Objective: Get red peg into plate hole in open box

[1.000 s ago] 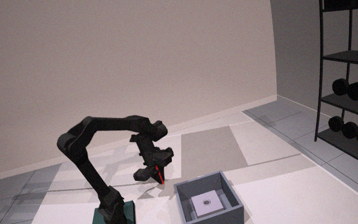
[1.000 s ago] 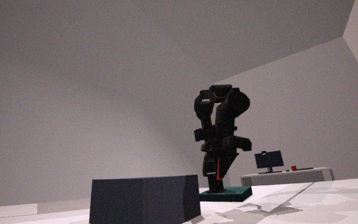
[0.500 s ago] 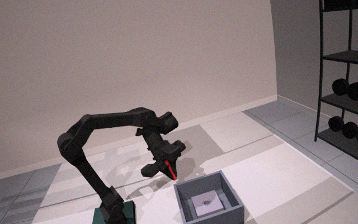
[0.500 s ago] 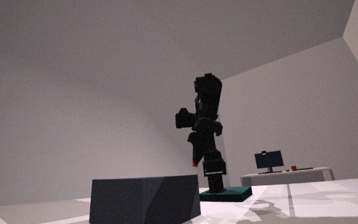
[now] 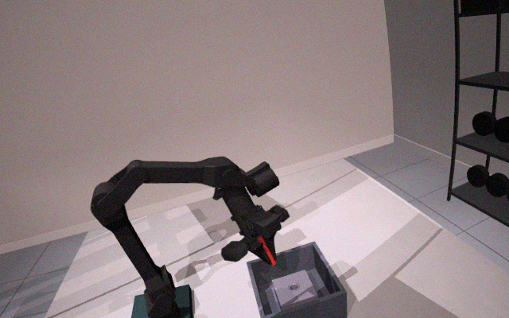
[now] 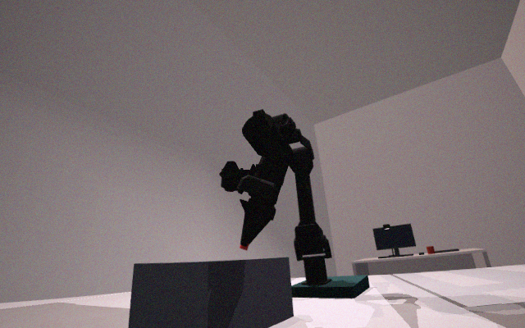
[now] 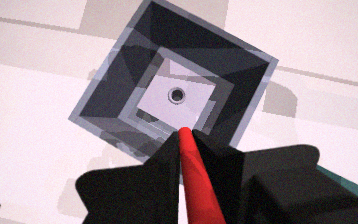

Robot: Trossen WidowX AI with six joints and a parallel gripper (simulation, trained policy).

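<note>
The pale plate lies 30 mm ahead of my gripper tip, 40 mm to the right of it and 80 mm below it. From my gripper tip the other things lie so: red peg: 10 mm behind, 10 mm to the left, 30 mm above; then grey box: 30 mm ahead, 40 mm to the right, 90 mm below.
</note>
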